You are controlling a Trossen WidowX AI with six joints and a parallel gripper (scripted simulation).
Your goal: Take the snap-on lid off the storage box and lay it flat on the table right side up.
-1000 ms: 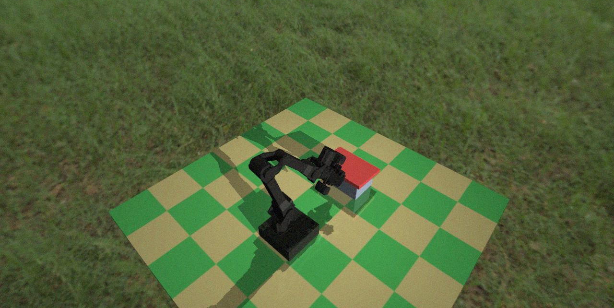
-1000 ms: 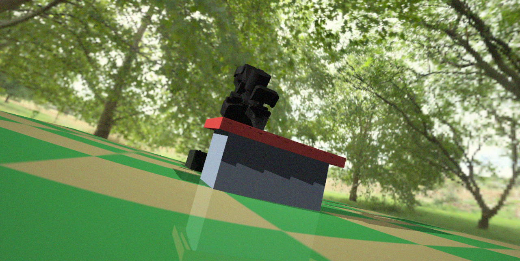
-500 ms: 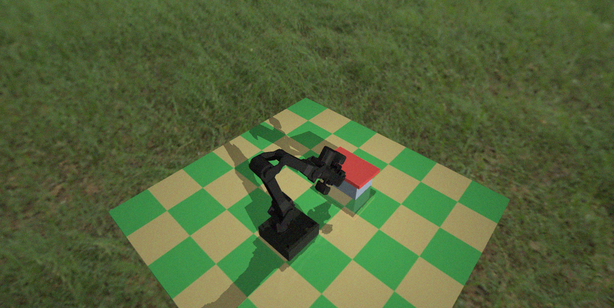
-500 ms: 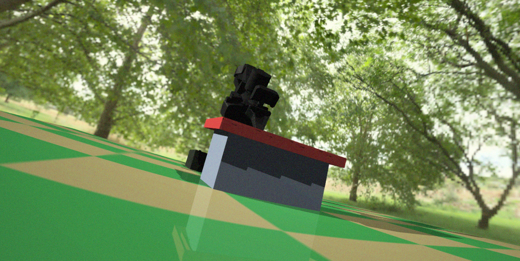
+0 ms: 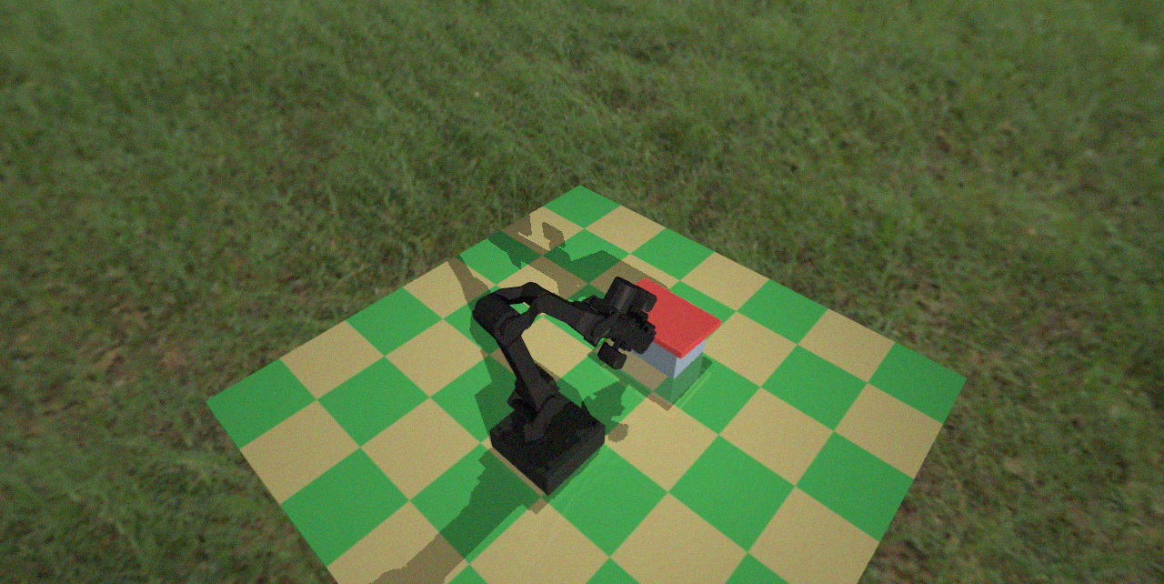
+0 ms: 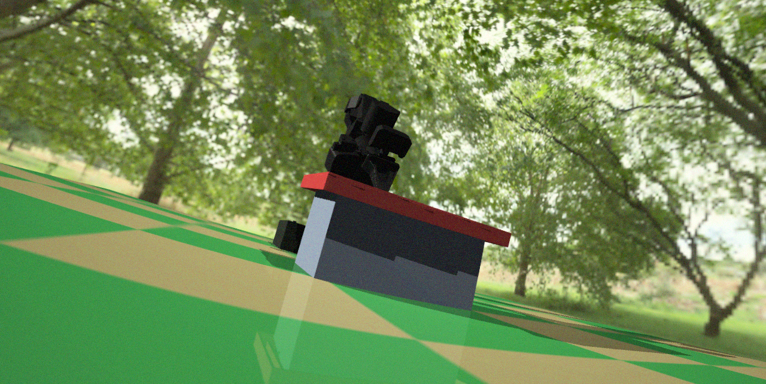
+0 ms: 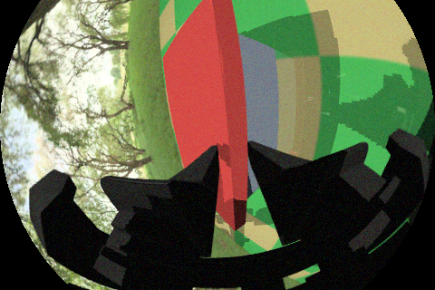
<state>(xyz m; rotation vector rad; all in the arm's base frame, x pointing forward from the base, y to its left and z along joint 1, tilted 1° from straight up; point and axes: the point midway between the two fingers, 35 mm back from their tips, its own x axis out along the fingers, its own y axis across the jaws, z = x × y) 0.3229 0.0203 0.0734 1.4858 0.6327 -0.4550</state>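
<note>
Right now the red lid is 8 cm ahead of my gripper tip and 1 cm to the left of it. Round my gripper tip: grey-blue storage box (7 cm ahead, 6 cm below, 1 cm to the left).
</note>
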